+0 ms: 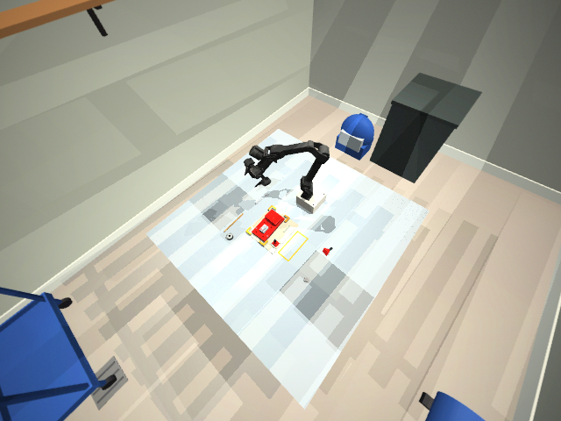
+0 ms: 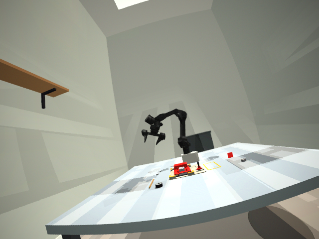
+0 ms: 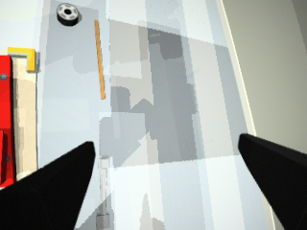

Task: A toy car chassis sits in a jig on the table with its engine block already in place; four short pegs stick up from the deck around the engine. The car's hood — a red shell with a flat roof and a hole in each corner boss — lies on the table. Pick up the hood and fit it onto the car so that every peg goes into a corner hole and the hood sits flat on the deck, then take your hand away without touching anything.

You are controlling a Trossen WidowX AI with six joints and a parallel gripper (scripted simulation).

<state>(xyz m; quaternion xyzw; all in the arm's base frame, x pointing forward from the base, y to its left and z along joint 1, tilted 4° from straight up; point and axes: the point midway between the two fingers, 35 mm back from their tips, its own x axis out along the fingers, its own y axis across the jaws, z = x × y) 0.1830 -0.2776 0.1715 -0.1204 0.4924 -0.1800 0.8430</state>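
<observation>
The red hood is 20 cm below my gripper tip, 18 cm to the left of it and 4 cm ahead of it. Round my gripper tip: grey engine block: 22 cm below, 18 cm to the left, 14 cm ahead; pencil: 24 cm below, 19 cm ahead, 4 cm to the right.
</observation>
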